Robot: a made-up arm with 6 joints. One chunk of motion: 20 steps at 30 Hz.
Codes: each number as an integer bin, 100 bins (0 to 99) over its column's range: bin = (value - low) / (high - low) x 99, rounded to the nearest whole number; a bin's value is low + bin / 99 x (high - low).
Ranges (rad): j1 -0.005..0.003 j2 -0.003..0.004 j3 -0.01..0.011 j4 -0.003..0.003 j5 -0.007..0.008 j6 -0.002..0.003
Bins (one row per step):
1: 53 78 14 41 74 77
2: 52 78 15 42 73 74
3: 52 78 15 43 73 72
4: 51 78 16 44 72 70
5: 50 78 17 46 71 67
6: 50 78 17 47 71 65
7: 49 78 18 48 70 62
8: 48 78 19 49 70 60
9: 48 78 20 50 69 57
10: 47 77 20 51 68 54
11: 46 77 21 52 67 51
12: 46 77 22 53 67 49
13: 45 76 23 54 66 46
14: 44 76 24 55 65 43
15: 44 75 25 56 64 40
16: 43 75 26 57 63 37
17: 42 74 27 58 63 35
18: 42 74 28 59 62 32
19: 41 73 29 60 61 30
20: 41 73 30 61 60 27
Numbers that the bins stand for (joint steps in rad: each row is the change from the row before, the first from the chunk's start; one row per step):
1: -0.00072 0.00252 -0.00703 -0.00052 0.00421 0.00189
2: -0.00080 0.00252 -0.00682 -0.00045 0.00406 0.00174
3: -0.00080 0.00252 -0.00682 -0.00039 0.00406 0.00164
4: -0.00088 0.00252 -0.00661 -0.00033 0.00391 0.00154
5: -0.00096 0.00252 -0.00639 -0.00021 0.00376 0.00138
6: -0.00096 0.00252 -0.00639 -0.00015 0.00376 0.00128
7: -0.00104 0.00252 -0.00618 -0.00009 0.00361 0.00113
8: -0.00112 0.00252 -0.00597 -0.00003 0.00361 0.00103
9: -0.00112 0.00252 -0.00576 0.00003 0.00345 0.00088
10: -0.00120 0.00244 -0.00576 0.00009 0.00330 0.00073
11: -0.00128 0.00244 -0.00555 0.00015 0.00315 0.00058
12: -0.00128 0.00244 -0.00533 0.00021 0.00315 0.00047
13: -0.00136 0.00237 -0.00512 0.00027 0.00300 0.00032
14: -0.00144 0.00237 -0.00491 0.00033 0.00285 0.00017
15: -0.00144 0.00230 -0.00470 0.00039 0.00270 0.00002
16: -0.00153 0.00230 -0.00448 0.00045 0.00255 -0.00013
17: -0.00161 0.00223 -0.00427 0.00052 0.00255 -0.00023
18: -0.00161 0.00223 -0.00406 0.00058 0.00239 -0.00038
19: -0.00169 0.00216 -0.00385 0.00064 0.00224 -0.00048
20: -0.00169 0.00216 -0.00364 0.00070 0.00209 -0.00064

